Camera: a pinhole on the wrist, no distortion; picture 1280 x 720 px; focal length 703.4 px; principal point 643.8 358.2 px. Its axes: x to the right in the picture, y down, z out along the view. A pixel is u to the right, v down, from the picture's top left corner.
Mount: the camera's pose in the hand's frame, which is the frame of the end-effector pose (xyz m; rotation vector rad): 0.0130 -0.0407 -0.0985 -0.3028 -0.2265 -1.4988
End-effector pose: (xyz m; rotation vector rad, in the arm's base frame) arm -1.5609 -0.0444 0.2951 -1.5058 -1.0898 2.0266
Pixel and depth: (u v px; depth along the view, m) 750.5 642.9 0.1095
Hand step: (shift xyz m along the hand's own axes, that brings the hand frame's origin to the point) 0.0625 -0.0177 0.0076
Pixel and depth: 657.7 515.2 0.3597
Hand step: 0.1074 0.0766 0.2380
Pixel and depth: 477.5 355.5 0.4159
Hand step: 0.0214 0.1908 0.2606
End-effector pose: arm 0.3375 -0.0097 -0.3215 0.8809 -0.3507 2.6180
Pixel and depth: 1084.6 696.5 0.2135
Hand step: 0.1320 -0.0905 0.1410
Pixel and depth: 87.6 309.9 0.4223
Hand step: -0.0204 0.4135 0.1901
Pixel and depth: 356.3 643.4 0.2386
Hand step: 0.1126 0.1353 0.0883
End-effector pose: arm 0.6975 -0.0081 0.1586 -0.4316 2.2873 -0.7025
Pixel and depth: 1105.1 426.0 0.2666
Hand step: 0.0599 -0.1150 0.2091
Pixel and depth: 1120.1 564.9 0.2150
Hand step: 0.0934 -0.1030 0.1486
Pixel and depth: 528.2 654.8 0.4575
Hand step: 0.2184 0.1919 0.2963
